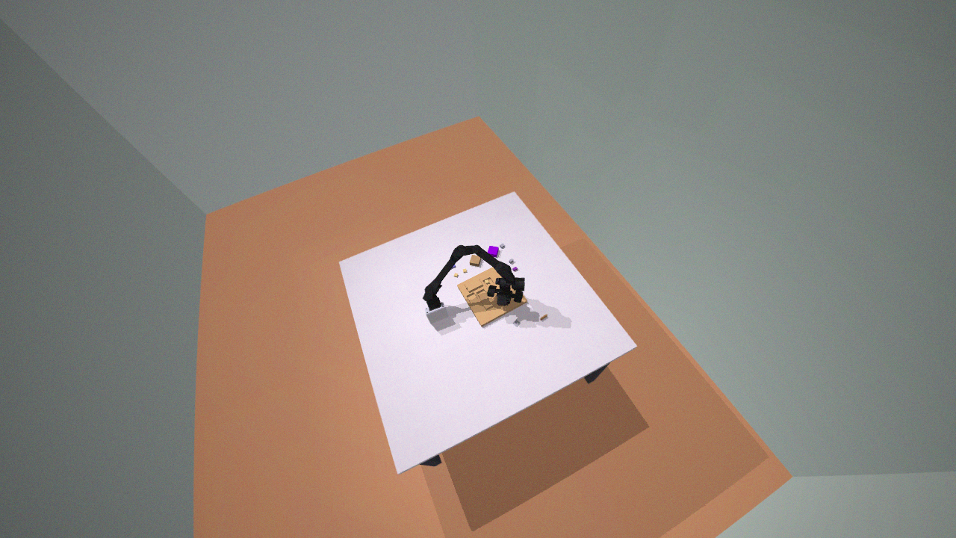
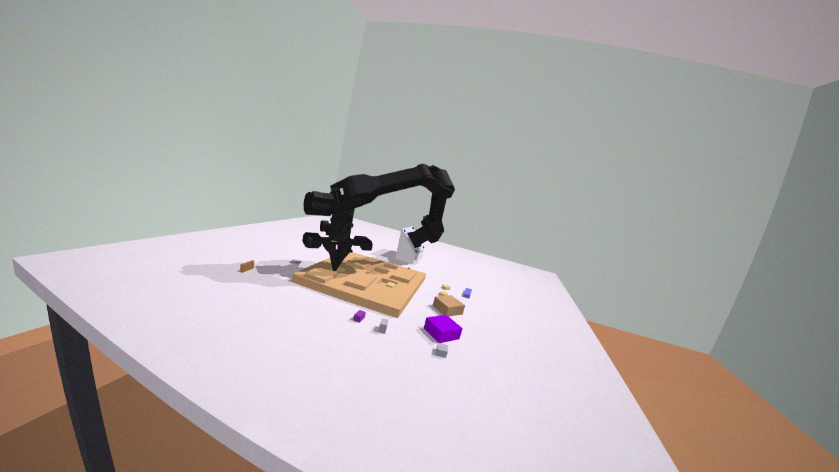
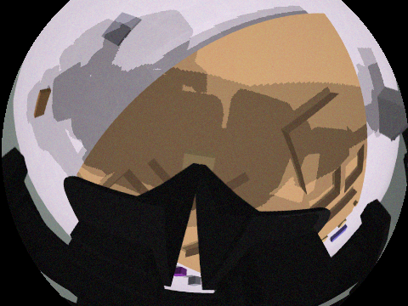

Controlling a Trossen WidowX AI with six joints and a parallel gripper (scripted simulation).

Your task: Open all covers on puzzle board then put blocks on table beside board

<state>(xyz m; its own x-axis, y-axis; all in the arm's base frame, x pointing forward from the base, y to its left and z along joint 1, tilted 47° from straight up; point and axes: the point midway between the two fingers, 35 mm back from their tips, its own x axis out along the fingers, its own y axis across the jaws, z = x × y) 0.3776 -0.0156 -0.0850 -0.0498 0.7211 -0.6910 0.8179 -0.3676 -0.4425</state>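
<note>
Now: gripper tip 140 mm to the left of the grey tile, 20 mm above it and 10 mm short of it. Round my gripper tip: large purple block: 350 mm to the left, 60 mm ahead, 10 mm below; small purple cube: 180 mm to the left, 140 mm ahead, 10 mm below; brown box: 330 mm to the left, 60 mm behind, 10 mm below.
</note>
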